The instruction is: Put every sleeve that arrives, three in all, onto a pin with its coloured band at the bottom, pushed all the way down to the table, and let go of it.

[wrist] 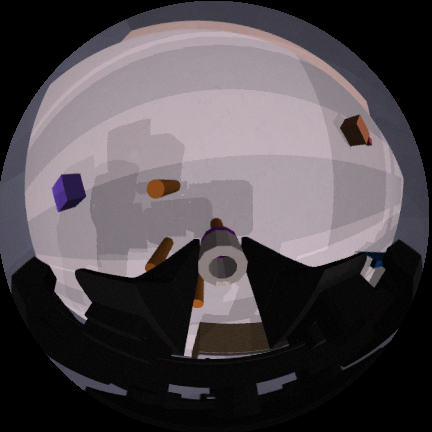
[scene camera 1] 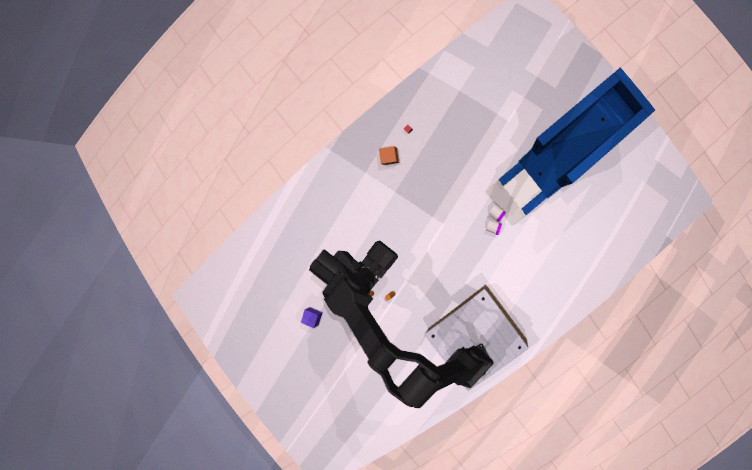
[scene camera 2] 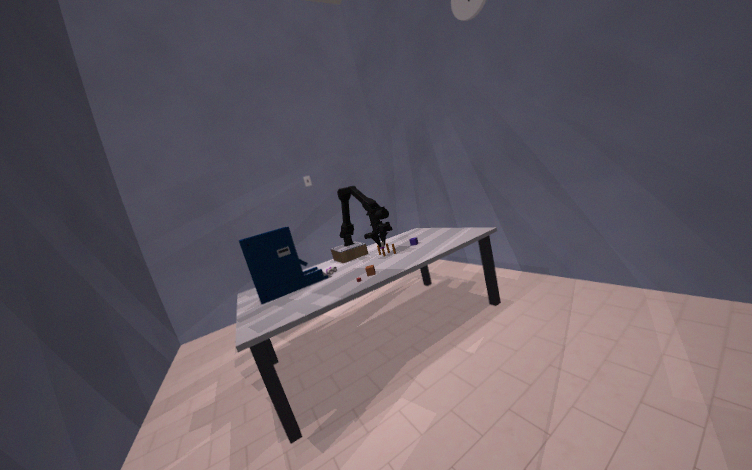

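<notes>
My gripper [scene camera 1: 372,278] [scene camera 2: 382,244] [wrist: 220,243] is shut on a pale grey sleeve [wrist: 223,263], held with its purple band at the lower end. In the wrist view one orange-brown pin [wrist: 216,223] shows just past the band; its top is hidden behind the sleeve, so I cannot tell whether the sleeve is around it. Three other upright pins [wrist: 162,188] [wrist: 160,254] [wrist: 198,292] show no sleeve on them. Two whitish sleeves [scene camera 1: 496,213] [scene camera 1: 493,226] with magenta bands lie on the table close together at the mouth of the blue chute [scene camera 1: 573,146] [scene camera 2: 277,271].
A brown-sided box [scene camera 1: 507,317] [scene camera 2: 350,254] [wrist: 232,337] stands at the arm's base. A purple cube [scene camera 1: 311,317] [scene camera 2: 413,241] [wrist: 69,192] stands near the pins. An orange block [scene camera 1: 388,155] [scene camera 2: 370,270] [wrist: 355,131] and a small red cube [scene camera 1: 408,128] [scene camera 2: 358,279] stand farther off.
</notes>
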